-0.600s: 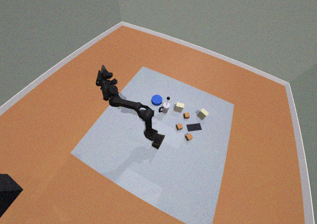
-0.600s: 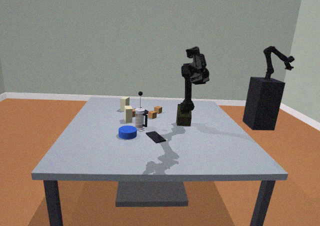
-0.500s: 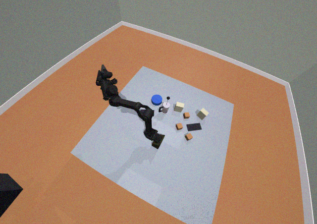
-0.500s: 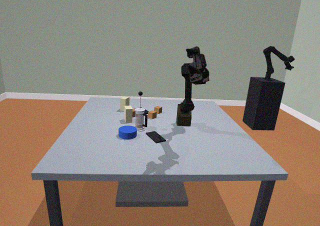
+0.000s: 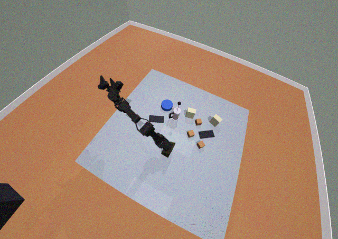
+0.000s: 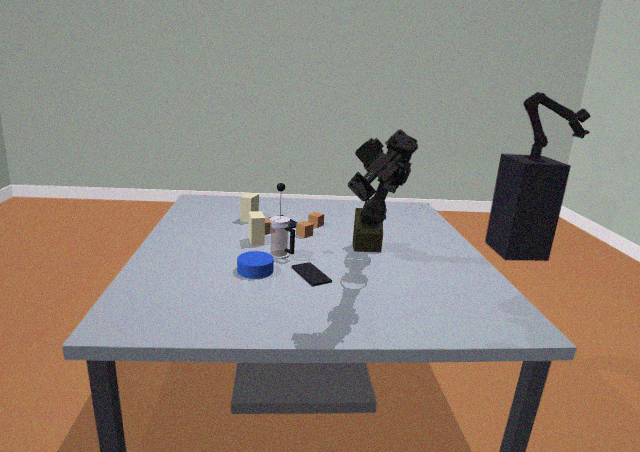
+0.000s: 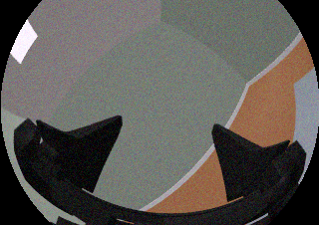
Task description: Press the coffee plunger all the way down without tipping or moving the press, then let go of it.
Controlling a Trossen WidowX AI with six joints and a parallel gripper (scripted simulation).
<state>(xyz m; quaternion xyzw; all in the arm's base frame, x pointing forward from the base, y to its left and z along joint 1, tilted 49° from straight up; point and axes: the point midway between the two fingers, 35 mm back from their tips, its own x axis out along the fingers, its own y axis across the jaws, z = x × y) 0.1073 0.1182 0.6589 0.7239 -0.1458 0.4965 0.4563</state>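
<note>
Right now the glass coffee press is 190 mm ahead of my gripper tip, 510 mm to the right of it and 340 mm below it.
</note>
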